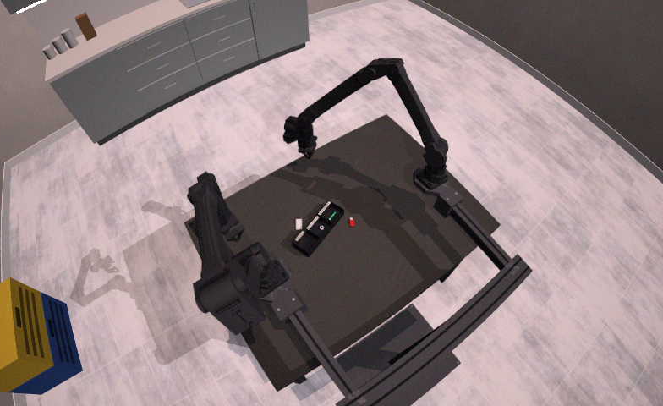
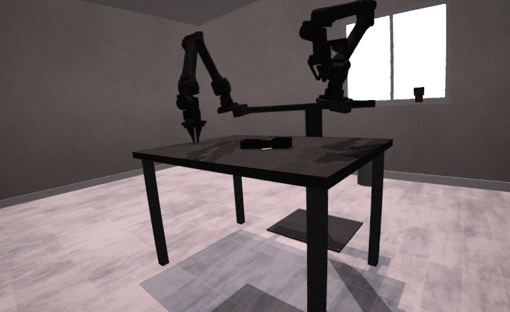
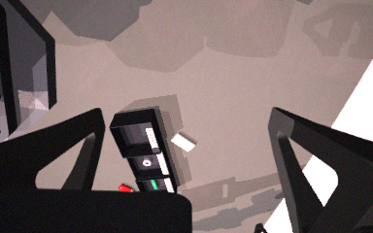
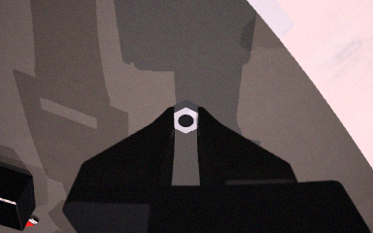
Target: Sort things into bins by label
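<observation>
My right gripper is now 32 cm past the black labelled bin, 15 cm to the right of it and 5 cm above it. Also, from my right hand: red usb stick (37 cm behind, 6 cm below, 2 cm to the left); green battery (30 cm behind, 7 cm to the left, 6 cm below); white card (25 cm behind, 21 cm to the left, 7 cm below).
</observation>
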